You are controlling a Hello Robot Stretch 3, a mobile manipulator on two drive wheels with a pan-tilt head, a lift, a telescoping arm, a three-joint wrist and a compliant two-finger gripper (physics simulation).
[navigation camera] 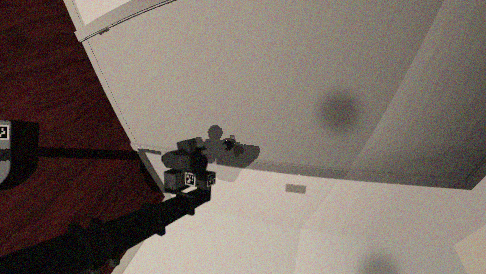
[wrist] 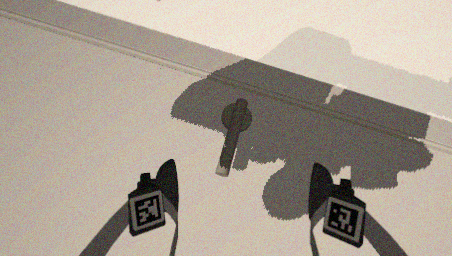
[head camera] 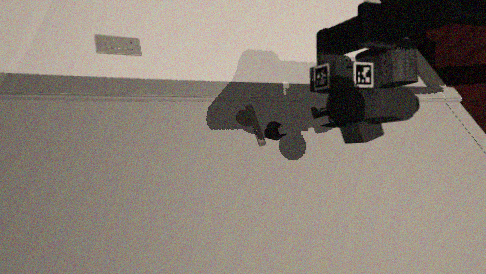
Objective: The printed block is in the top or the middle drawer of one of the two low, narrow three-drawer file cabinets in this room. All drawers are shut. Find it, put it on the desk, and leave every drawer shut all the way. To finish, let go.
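Frame: origin at the robot's base, x ahead, y left, z up, level; centimetres.
Seen in the pictures: gripper, fingertip midpoint: (head camera: 290, 124).
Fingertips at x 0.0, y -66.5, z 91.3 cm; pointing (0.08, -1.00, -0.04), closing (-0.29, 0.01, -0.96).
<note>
A point is followed by its place in that frame.
My gripper (head camera: 298, 121) @[x 0.0, y -66.5, z 91.3 cm] (navigation camera: 218, 146) @[x 0.0, y -66.5, z 91.3 cm] (wrist: 242, 180) @[x 0.0, y -66.5, z 91.3 cm] is open, its two fingertips apart with nothing held between them. It hangs in front of a large pale panel that looks like a door (head camera: 150, 200) @[x 14.8, y -75.4, z 119.7 cm] (navigation camera: 260, 75) @[x 28.3, y -65.4, z 107.1 cm] (wrist: 75, 150). A bar-shaped handle on a round base (head camera: 255, 127) @[x 0.5, y -80.0, z 93.1 cm] (wrist: 230, 150) is on that panel. In the wrist view it lies beyond the fingertips, its free end between them in the picture, and I see no contact. The printed block, the file cabinets and the desk do not show in these views.
A small grey plate (head camera: 117, 45) @[x -22.8, y -104.5, z 122.3 cm] (navigation camera: 295, 188) @[x -22.6, y -104.4, z 121.8 cm] is on the bright wall beside the door frame. My dark arm (navigation camera: 125, 220) @[x -8.5, y -17.9, z 101.0 cm] crosses the lower left of the navigation view. Dark red wood floor (head camera: 457, 50) @[x -26.4, y -92.7, z 0.1 cm] (navigation camera: 50, 75) @[x 30.5, y -33.3, z 0.1 cm] shows at the side. The gripper's shadow falls across panel and frame.
</note>
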